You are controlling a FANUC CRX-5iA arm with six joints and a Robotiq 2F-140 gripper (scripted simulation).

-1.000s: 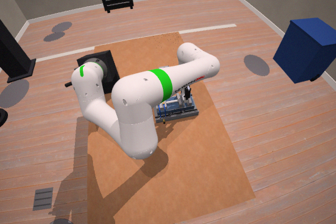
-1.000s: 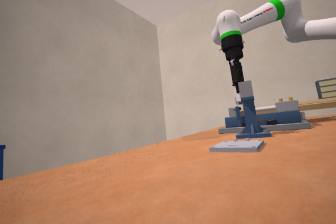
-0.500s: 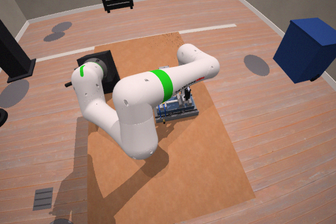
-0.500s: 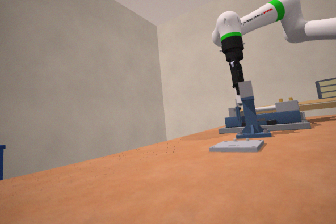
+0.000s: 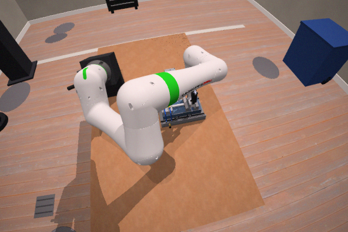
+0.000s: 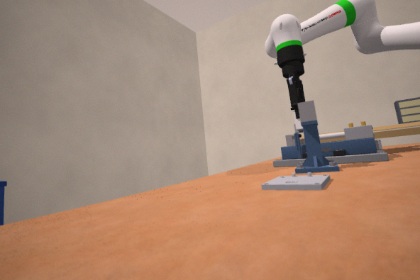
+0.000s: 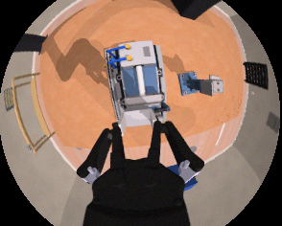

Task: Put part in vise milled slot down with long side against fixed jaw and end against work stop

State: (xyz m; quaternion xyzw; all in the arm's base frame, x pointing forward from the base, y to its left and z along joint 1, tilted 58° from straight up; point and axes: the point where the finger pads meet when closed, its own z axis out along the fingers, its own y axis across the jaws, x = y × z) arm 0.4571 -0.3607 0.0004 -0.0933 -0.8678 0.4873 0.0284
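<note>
Now: hand 30 mm above the part. Also, from my hand: air cylinder (160 mm behind, 60 mm below, 40 mm to the left); vise base (100 mm below, 60 mm behind, 30 mm to the left).
</note>
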